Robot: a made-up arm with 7 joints. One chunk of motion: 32 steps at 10 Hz.
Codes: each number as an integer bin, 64 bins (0 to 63) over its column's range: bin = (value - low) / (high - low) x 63, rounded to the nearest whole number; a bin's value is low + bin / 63 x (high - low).
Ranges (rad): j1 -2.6..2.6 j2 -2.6..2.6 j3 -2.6..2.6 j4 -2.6..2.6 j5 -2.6..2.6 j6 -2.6..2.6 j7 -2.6..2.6
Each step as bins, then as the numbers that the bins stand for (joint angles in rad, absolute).
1 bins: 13 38 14 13 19 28 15
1 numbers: -1.5270 0.5365 -1.4444 -1.5270 -1.0317 -0.2889 -1.3619
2 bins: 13 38 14 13 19 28 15
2 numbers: -1.5270 0.5365 -1.4444 -1.5270 -1.0317 -0.2889 -1.3619
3 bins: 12 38 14 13 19 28 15
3 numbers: -1.6095 0.5365 -1.4444 -1.5270 -1.0317 -0.2889 -1.3619
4 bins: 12 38 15 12 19 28 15
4 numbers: -1.6095 0.5365 -1.3619 -1.6095 -1.0317 -0.2889 -1.3619
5 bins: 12 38 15 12 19 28 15
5 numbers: -1.6095 0.5365 -1.3619 -1.6095 -1.0317 -0.2889 -1.3619
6 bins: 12 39 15 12 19 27 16
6 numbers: -1.6095 0.6190 -1.3619 -1.6095 -1.0317 -0.3714 -1.2794
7 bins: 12 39 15 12 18 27 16
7 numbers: -1.6095 0.6190 -1.3619 -1.6095 -1.1143 -0.3714 -1.2794
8 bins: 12 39 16 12 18 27 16
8 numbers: -1.6095 0.6190 -1.2794 -1.6095 -1.1143 -0.3714 -1.2794
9 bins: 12 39 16 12 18 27 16
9 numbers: -1.6095 0.6190 -1.2794 -1.6095 -1.1143 -0.3714 -1.2794
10 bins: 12 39 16 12 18 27 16
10 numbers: -1.6095 0.6190 -1.2794 -1.6095 -1.1143 -0.3714 -1.2794
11 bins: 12 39 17 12 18 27 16
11 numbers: -1.6095 0.6190 -1.1968 -1.6095 -1.1143 -0.3714 -1.2794
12 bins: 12 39 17 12 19 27 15
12 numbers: -1.6095 0.6190 -1.1968 -1.6095 -1.0317 -0.3714 -1.3619
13 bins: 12 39 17 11 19 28 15
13 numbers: -1.6095 0.6190 -1.1968 -1.6921 -1.0317 -0.2889 -1.3619
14 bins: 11 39 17 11 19 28 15
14 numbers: -1.6921 0.6190 -1.1968 -1.6921 -1.0317 -0.2889 -1.3619
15 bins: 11 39 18 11 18 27 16
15 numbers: -1.6921 0.6190 -1.1143 -1.6921 -1.1143 -0.3714 -1.2794
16 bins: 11 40 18 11 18 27 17
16 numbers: -1.6921 0.7016 -1.1143 -1.6921 -1.1143 -0.3714 -1.1968
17 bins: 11 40 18 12 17 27 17
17 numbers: -1.6921 0.7016 -1.1143 -1.6095 -1.1968 -0.3714 -1.1968
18 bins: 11 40 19 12 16 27 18
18 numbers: -1.6921 0.7016 -1.0317 -1.6095 -1.2794 -0.3714 -1.1143
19 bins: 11 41 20 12 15 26 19
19 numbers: -1.6921 0.7841 -0.9492 -1.6095 -1.3619 -0.4540 -1.0317
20 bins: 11 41 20 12 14 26 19
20 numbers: -1.6921 0.7841 -0.9492 -1.6095 -1.4444 -0.4540 -1.0317
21 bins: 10 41 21 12 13 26 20
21 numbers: -1.7746 0.7841 -0.8667 -1.6095 -1.5270 -0.4540 -0.9492
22 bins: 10 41 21 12 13 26 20
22 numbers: -1.7746 0.7841 -0.8667 -1.6095 -1.5270 -0.4540 -0.9492
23 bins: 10 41 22 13 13 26 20
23 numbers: -1.7746 0.7841 -0.7841 -1.5270 -1.5270 -0.4540 -0.9492
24 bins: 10 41 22 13 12 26 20
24 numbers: -1.7746 0.7841 -0.7841 -1.5270 -1.6095 -0.4540 -0.9492
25 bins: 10 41 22 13 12 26 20
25 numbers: -1.7746 0.7841 -0.7841 -1.5270 -1.6095 -0.4540 -0.9492
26 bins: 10 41 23 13 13 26 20
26 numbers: -1.7746 0.7841 -0.7016 -1.5270 -1.5270 -0.4540 -0.9492
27 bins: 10 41 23 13 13 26 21
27 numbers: -1.7746 0.7841 -0.7016 -1.5270 -1.5270 -0.4540 -0.8667
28 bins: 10 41 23 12 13 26 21
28 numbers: -1.7746 0.7841 -0.7016 -1.6095 -1.5270 -0.4540 -0.8667
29 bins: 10 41 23 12 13 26 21
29 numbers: -1.7746 0.7841 -0.7016 -1.6095 -1.5270 -0.4540 -0.8667
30 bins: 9 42 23 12 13 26 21
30 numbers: -1.8571 0.8667 -0.7016 -1.6095 -1.5270 -0.4540 -0.8667
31 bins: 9 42 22 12 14 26 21
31 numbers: -1.8571 0.8667 -0.7841 -1.6095 -1.4444 -0.4540 -0.8667
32 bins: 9 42 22 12 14 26 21
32 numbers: -1.8571 0.8667 -0.7841 -1.6095 -1.4444 -0.4540 -0.8667
